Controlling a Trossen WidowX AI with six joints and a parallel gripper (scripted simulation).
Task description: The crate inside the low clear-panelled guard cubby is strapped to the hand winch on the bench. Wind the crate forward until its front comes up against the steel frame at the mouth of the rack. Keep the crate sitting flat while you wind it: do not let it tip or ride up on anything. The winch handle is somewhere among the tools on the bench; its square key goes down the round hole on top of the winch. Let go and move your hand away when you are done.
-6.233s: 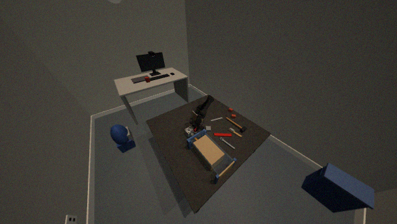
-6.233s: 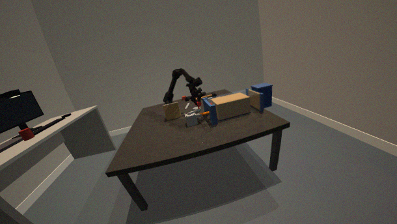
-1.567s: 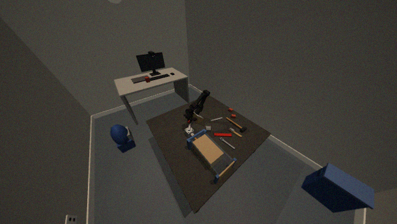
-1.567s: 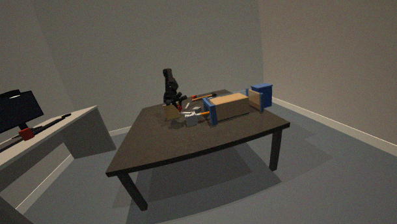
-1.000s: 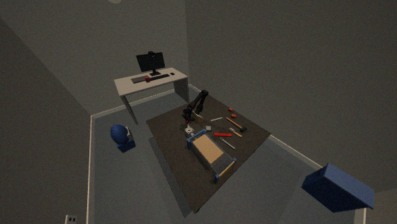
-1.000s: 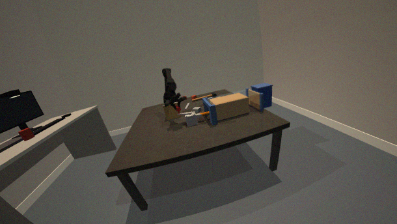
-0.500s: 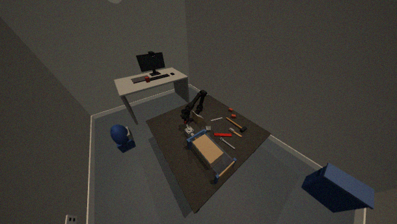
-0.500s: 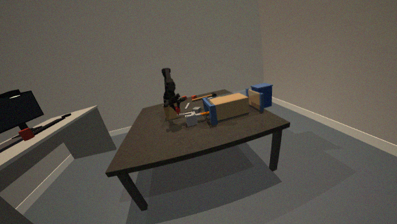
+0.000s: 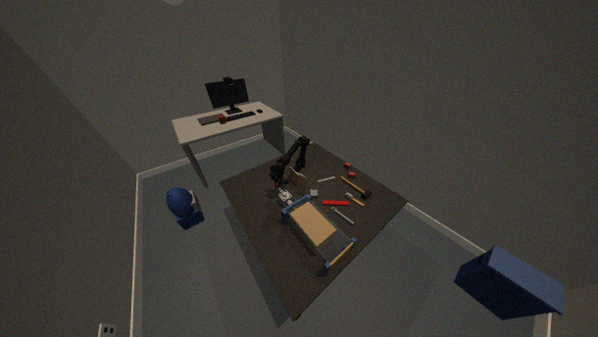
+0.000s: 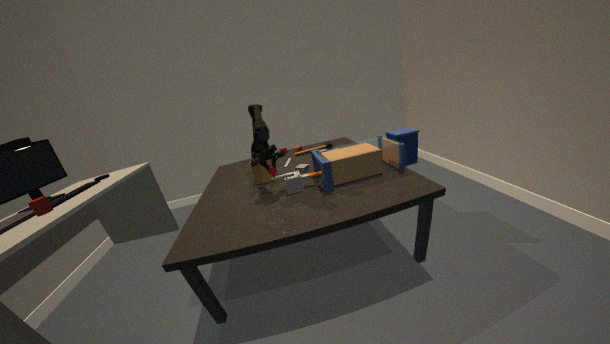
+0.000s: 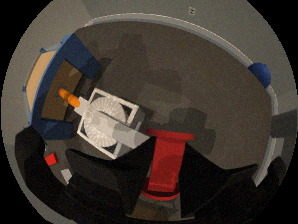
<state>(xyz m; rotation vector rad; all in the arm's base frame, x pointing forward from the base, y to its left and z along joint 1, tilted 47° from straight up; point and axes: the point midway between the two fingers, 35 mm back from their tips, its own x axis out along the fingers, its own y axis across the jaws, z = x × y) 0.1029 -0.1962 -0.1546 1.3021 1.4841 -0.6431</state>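
Now: the winch handle 30 mm below my gripper tip, 30 mm ahead of it and 20 mm to the left of it. Also, from my gripper tip: red knob: 20 mm to the left, 10 mm behind; then grey hand winch: 100 mm below, 80 mm ahead, 20 mm to the left; then blue frame: 250 mm ahead, 40 mm to the left, 30 mm below.
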